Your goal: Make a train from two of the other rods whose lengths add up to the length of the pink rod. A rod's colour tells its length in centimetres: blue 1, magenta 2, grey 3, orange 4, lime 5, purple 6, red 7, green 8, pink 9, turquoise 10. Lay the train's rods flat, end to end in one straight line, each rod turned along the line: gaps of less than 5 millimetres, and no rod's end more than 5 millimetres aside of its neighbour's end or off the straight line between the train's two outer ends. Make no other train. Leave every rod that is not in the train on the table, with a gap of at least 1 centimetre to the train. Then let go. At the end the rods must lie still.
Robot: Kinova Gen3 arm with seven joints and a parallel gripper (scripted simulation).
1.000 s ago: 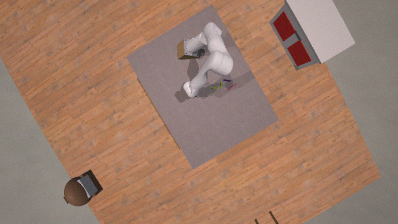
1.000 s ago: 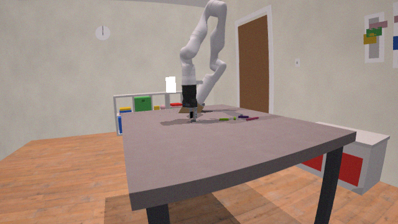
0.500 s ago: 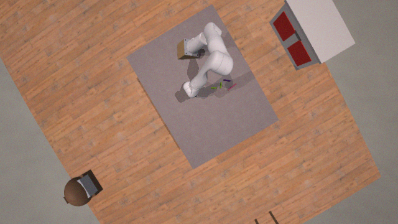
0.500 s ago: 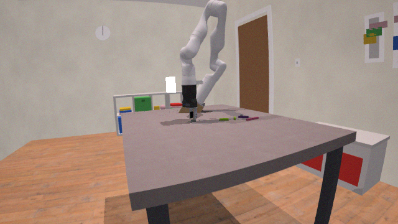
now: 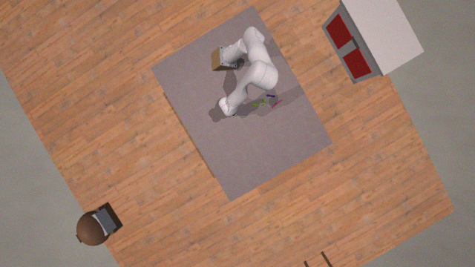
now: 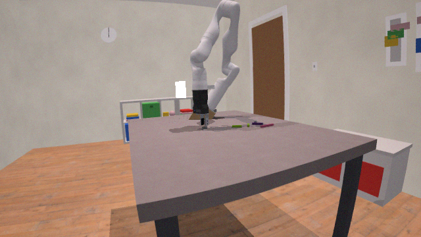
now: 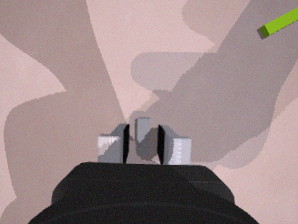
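My hand is 30 mm above the dark grey rod. Round my hand: pink rod (70 mm ahead, 320 mm to the left, 30 mm below); purple rod (290 mm to the left, 30 mm below).
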